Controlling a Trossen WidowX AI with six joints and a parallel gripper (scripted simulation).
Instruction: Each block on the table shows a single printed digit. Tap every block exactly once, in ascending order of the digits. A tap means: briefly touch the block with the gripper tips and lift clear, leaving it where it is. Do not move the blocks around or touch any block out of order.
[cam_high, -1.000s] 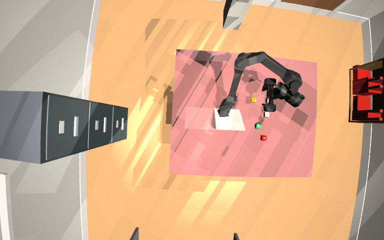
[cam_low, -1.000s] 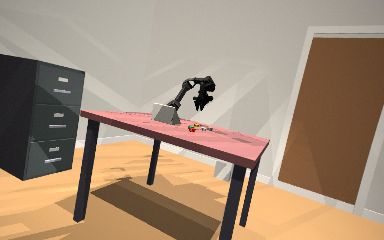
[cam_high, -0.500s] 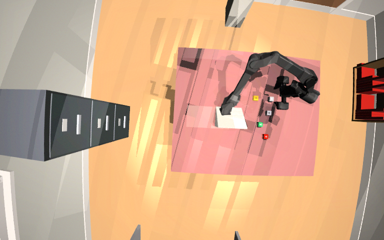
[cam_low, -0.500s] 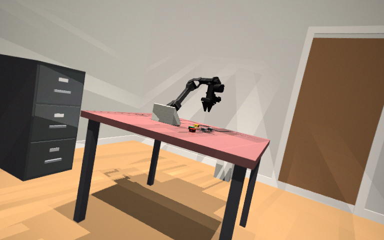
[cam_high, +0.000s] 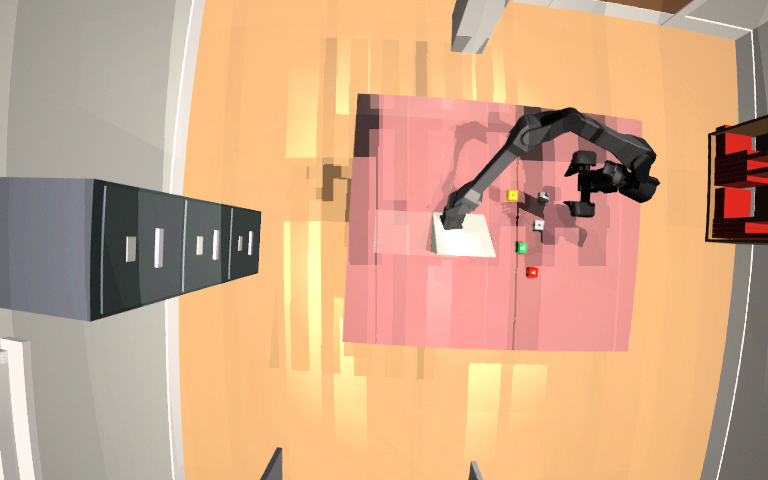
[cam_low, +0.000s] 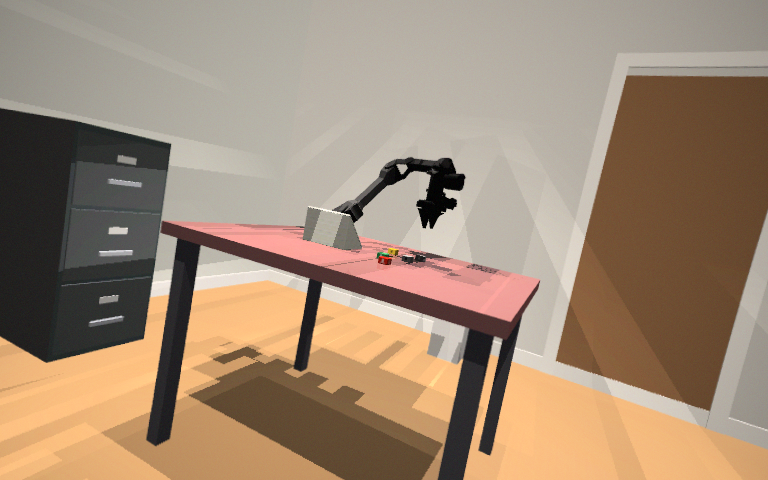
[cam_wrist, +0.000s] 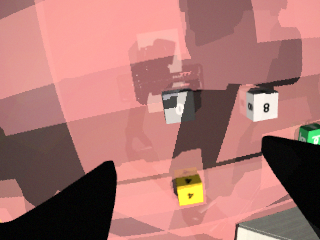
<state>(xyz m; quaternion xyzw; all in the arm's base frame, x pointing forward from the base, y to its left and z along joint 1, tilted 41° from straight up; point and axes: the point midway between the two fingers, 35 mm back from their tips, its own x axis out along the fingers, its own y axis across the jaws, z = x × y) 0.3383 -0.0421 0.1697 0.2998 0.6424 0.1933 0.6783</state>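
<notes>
The dark grey block lies 10 mm to the right of my gripper tip and 120 mm below it. Also, from my gripper tip: yellow block 120 mm behind, 120 mm below; white block 30 mm behind, 110 mm to the right, 120 mm below; green block 100 mm behind, 180 mm to the right, 120 mm below.
</notes>
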